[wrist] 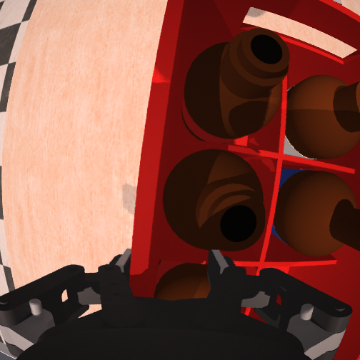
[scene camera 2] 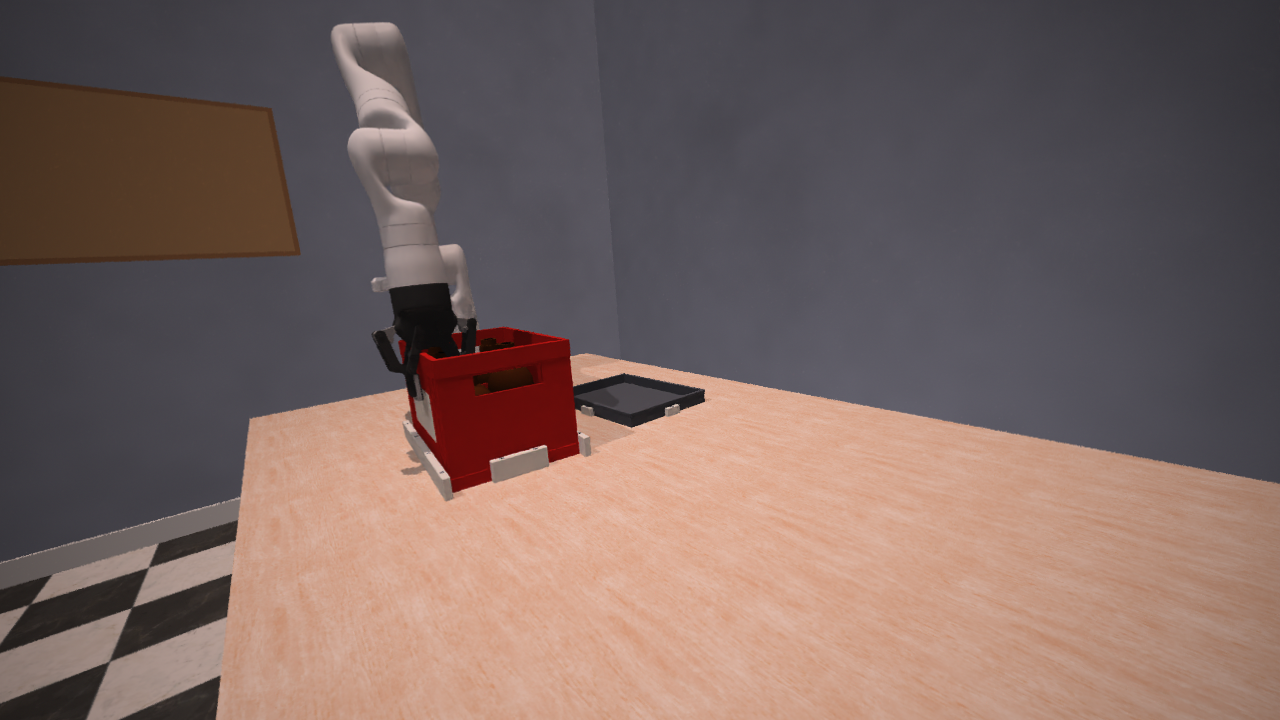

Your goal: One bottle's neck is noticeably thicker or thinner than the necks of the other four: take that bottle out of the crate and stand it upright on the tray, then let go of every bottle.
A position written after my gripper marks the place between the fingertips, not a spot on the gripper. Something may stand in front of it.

Observation:
In view: my gripper [scene camera 2: 439, 395], a red crate [scene camera 2: 464, 432], a dark tray [scene camera 2: 629, 400], a bottle [wrist: 232, 89], a bottle [wrist: 212, 198] and a pale bracket [scene camera 2: 523, 462].
The red crate is seen too in the wrist view [wrist: 166, 140]. My gripper is seen too in the wrist view [wrist: 172, 262]. The wrist view does not show the dark tray: it is out of frame.

